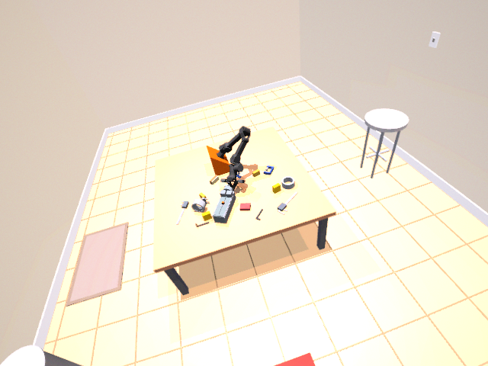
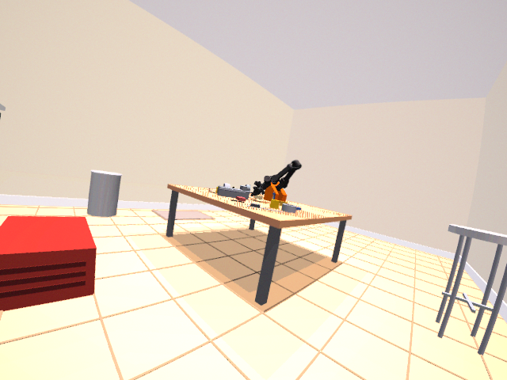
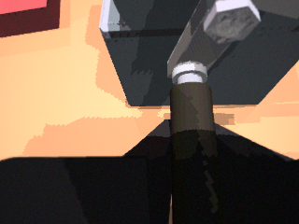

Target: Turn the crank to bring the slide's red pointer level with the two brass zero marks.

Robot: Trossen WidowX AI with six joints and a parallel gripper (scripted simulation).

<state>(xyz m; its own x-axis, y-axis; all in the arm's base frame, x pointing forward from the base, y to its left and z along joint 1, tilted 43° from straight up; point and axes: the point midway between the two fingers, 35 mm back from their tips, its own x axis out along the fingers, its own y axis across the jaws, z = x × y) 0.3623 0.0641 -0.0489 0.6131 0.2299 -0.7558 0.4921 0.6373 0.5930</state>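
Now: the dark crank handle 20 mm behind my gripper tip, 10 mm to the left of it and 30 mm above it. From my gripper tip the other things lie so: red pointer (140 mm ahead, 90 mm to the right, 50 mm above); red block (180 mm ahead, 60 mm to the left, 20 mm below).
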